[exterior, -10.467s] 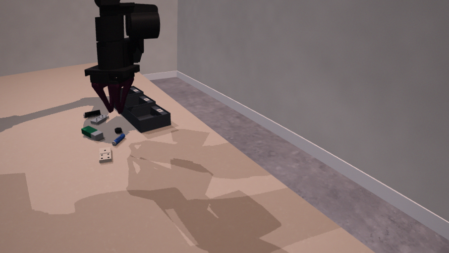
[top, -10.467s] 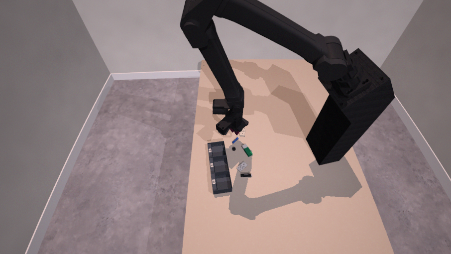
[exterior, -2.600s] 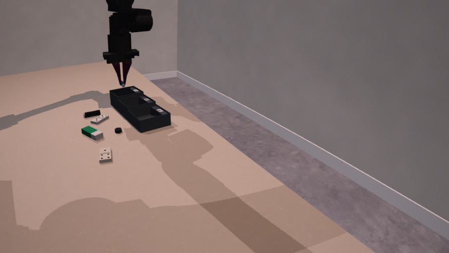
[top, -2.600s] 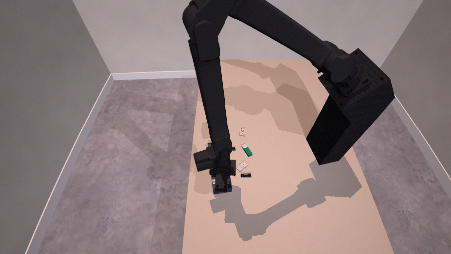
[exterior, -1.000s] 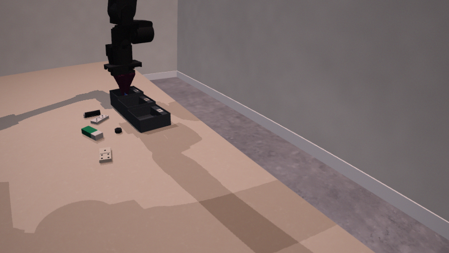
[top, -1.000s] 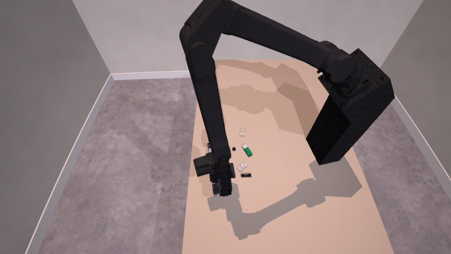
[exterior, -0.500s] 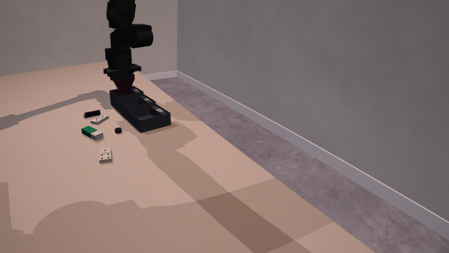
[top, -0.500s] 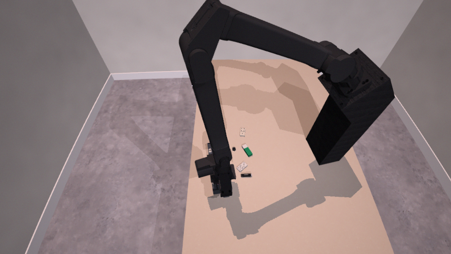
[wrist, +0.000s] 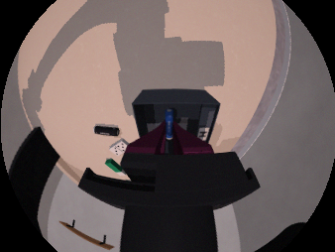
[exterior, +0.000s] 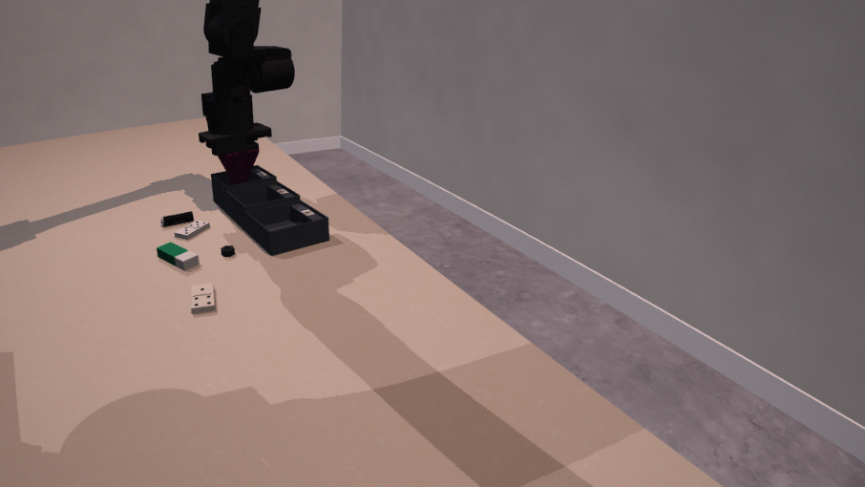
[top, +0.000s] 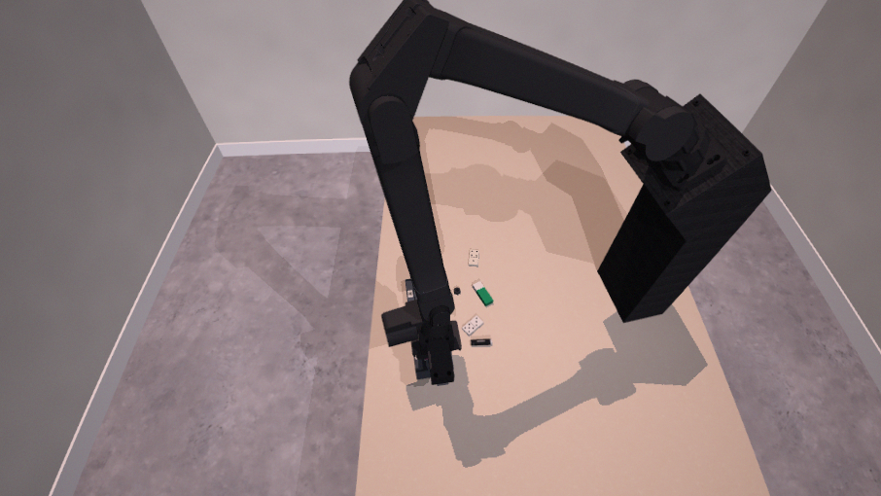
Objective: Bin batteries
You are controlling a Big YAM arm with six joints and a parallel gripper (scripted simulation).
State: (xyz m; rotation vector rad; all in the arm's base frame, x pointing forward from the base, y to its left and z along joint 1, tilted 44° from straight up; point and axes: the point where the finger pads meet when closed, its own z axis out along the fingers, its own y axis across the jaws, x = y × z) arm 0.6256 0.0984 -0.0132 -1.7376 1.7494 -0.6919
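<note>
My gripper is now 11 cm past the black battery, 2 cm to the left of it and 2 cm above it. From my hand the other things lie so: blue battery 1 cm below; black button cell 8 cm behind, 17 cm to the right, 2 cm below; three joined black bins 1 cm ahead, 8 cm to the right, 1 cm below.
</note>
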